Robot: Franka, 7 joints.
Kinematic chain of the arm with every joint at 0, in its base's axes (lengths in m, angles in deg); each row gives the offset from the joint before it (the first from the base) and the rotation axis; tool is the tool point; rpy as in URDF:
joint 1: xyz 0 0 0.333 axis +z
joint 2: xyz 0 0 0 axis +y
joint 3: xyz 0 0 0.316 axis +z
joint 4: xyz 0.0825 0 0 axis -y
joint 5: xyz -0.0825 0 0.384 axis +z
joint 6: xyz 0 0 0 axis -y
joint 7: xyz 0.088 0 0 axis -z
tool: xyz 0 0 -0.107 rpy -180 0 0
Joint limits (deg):
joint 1: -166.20..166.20
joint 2: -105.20..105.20
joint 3: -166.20..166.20
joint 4: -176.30..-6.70
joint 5: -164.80..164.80
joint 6: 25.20..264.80
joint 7: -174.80..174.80
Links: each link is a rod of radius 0.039 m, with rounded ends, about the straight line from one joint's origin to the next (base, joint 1, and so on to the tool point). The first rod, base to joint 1, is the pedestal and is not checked.
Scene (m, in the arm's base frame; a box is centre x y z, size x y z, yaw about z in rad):
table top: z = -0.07
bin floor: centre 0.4 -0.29 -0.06 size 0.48 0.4 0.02 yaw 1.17
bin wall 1: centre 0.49 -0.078 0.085 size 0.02 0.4 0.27 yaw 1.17
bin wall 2: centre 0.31 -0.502 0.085 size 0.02 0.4 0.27 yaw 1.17
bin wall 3: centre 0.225 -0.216 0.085 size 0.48 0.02 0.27 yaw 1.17
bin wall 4: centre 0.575 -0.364 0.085 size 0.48 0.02 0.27 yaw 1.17
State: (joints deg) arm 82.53 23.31 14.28 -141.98 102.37 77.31 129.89
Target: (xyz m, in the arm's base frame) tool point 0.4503 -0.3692 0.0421
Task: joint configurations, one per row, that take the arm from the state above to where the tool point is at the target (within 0.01 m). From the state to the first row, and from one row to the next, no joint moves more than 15 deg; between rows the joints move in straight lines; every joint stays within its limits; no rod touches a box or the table.
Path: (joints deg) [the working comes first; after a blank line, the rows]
Joints at the target: -1.16 62.15 -44.83 -108.88 115.34 102.74 129.89
Straight joint move there: touches bin wall 1.

1: 76.45 22.10 0.63 -136.40 106.87 81.43 134.06
2: 70.38 20.88 -13.02 -130.82 111.38 85.55 138.23
3: 64.30 19.67 -26.67 -125.23 115.88 89.67 142.40
4: 58.22 18.46 -40.32 -119.65 120.39 93.79 146.57
5: 44.20 18.86 -43.88 -120.01 117.74 92.53 142.40
6: 30.18 19.26 -47.45 -120.37 115.09 91.26 138.23
7: 16.16 19.66 -51.01 -120.73 112.44 89.99 134.06
8: 2.14 20.06 -54.57 -121.08 109.78 88.73 129.89
9: 1.04 34.09 -51.33 -117.02 111.64 93.40 129.89
10: -0.06 48.12 -48.08 -112.95 113.49 98.07 129.89
11: -1.16 62.15 -44.83 -108.88 115.34 102.74 129.89

